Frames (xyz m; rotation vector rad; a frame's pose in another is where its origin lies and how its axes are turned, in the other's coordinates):
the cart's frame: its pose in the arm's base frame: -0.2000 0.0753 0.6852 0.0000 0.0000 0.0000
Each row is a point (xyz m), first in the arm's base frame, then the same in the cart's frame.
Working: the arm's base frame: its pose in the cart's frame: 0.2000 -0.0753 -0.6852 0.0000 0.0000 0.0000

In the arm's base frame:
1: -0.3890 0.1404 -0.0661
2: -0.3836 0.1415 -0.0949
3: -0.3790 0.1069 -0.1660
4: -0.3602 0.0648 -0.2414
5: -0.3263 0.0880 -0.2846
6: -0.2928 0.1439 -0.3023
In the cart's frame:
1: -0.1890 0.0651 -0.7513
2: -0.1836 0.0662 -0.7801
3: -0.1790 0.0316 -0.8512
4: -0.1602 -0.0105 -0.9266
5: -0.1263 0.0127 -0.9698
6: -0.0928 0.0686 -0.9875

